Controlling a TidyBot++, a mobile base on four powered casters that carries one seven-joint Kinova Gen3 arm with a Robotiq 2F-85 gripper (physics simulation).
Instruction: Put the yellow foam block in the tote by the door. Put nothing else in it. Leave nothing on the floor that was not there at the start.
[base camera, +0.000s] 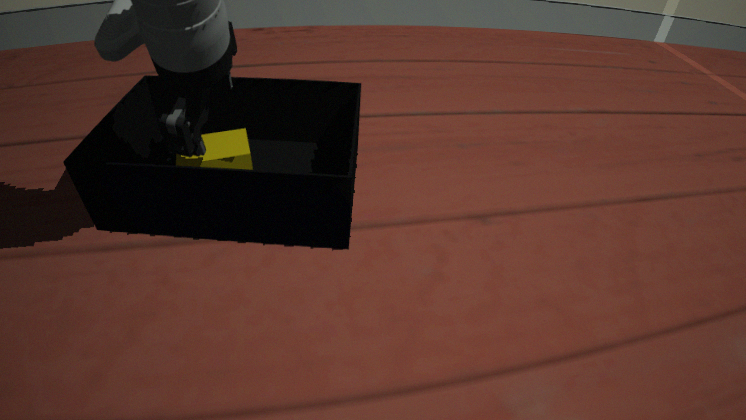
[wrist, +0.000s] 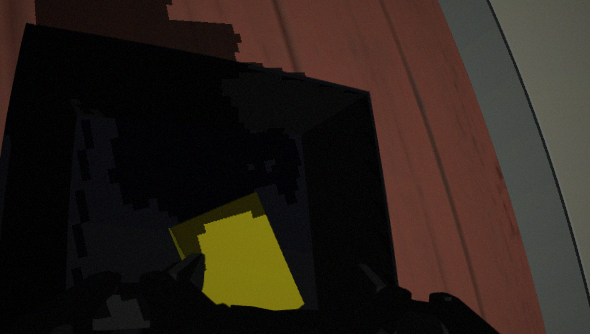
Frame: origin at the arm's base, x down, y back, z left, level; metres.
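Seen in the pictures: gripper, fingertip midpoint: (base camera: 210, 118) (wrist: 278, 276).
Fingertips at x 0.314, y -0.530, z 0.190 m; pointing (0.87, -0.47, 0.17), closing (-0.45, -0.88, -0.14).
Note:
Pixels of each thing's top centre, then the offset from my fingertips to it. Level surfaces: height alone.
- black tote, top centre: (base camera: 226, 115) dz -0.029, dx -0.018, dy +0.020 m
- yellow foam block, top centre: (wrist: 244, 269) (base camera: 212, 145) dz +0.001, dx +0.035, dy +0.008 m
- Reddish plank floor, surface height: dx +0.082 m
The black tote (base camera: 224, 206) (wrist: 347, 200) stands on the reddish floor, at the left in the base camera view. The yellow foam block (base camera: 227, 144) (wrist: 245, 255) is inside it, turned at an angle to the walls. The front wall hides the block's lower part in the base camera view. My gripper (base camera: 195, 148) (wrist: 278, 276) is open and reaches down into the tote. Its fingers stand apart, with the left finger in the wrist view overlapping the block's edge. The block is not held.
The tote's walls rise around my gripper on all sides. Reddish plank floor (base camera: 469, 292) (wrist: 425, 200) surrounds the tote. A grey wall base strip (base camera: 417, 15) (wrist: 505, 150) runs behind it. The arm's shadow falls at the left in the base camera view.

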